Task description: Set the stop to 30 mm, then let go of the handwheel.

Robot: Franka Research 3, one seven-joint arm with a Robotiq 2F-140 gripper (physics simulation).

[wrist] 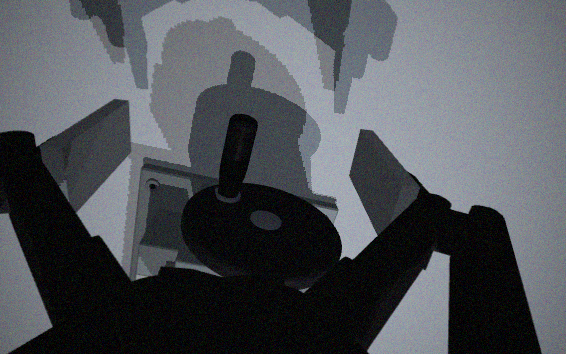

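The black handwheel lies below centre in the wrist view, a tilted disc with a grey hub cap. Its black crank handle stands up from the rim on the upper left side. My gripper is wide open, with one grey finger pad left of the handle and the other to the right. The handle shows between the pads, apart from both. The gripper's dark body hides the lower part of the device. The stop, its scale and its pointer do not show.
The light grey frame of the device shows left of the wheel, with a screw hole at its upper left corner. Shadows of the wheel, handle and gripper fall on the pale table beyond. The picture is dim.
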